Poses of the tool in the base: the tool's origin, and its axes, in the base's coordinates. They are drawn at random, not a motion.
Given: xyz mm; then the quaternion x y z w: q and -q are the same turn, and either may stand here.
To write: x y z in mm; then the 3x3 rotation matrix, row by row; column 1 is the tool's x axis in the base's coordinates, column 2 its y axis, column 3 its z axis. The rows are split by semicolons. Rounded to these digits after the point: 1 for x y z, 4 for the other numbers.
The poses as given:
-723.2 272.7 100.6 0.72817 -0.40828 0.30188 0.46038
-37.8 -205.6 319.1 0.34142 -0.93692 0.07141 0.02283
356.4 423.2 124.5 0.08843 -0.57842 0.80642 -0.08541
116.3 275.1 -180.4 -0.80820 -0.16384 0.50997 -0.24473
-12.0 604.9 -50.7 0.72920 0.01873 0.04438 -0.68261
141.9 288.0 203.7 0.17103 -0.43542 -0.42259 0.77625
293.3 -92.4 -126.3 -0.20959 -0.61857 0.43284 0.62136
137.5 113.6 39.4 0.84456 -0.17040 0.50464 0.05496
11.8 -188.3 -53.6 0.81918 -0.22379 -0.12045 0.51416
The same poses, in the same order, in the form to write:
-723.2 272.7 100.6; 0.4844 -0.8725 0.0637; -0.3166 -0.2427 -0.9170; 0.8156 0.4240 -0.3938
-37.8 -205.6 319.1; -0.7658 -0.6430 0.0060; -0.6365 0.7567 -0.1494; 0.0915 -0.1182 -0.9888
356.4 423.2 124.5; -0.9698 0.0355 0.2414; -0.2401 -0.3163 -0.9178; 0.0438 -0.9480 0.3152
116.3 275.1 -180.4; 0.4262 0.5144 -0.7441; 0.0152 -0.8265 -0.5627; -0.9045 0.2285 -0.3601
-12.0 604.9 -50.7; 0.9954 0.0879 0.0392; -0.0333 -0.0674 0.9972; 0.0903 -0.9938 -0.0642
141.9 288.0 203.7; 0.2636 0.5071 -0.8206; -0.8050 0.5843 0.1025; 0.5314 0.6335 0.5623
293.3 -92.4 -126.3; -0.1400 -0.2786 -0.9502; 0.7972 0.5374 -0.2750; 0.5873 -0.7959 0.1469
137.5 113.6 39.4; 0.4326 -0.3433 0.8337; -0.2324 -0.9359 -0.2648; 0.8711 -0.0791 -0.4846
11.8 -188.3 -53.6; 0.8708 -0.2428 -0.4275; -0.4905 -0.3711 -0.7885; 0.0328 0.8963 -0.4423

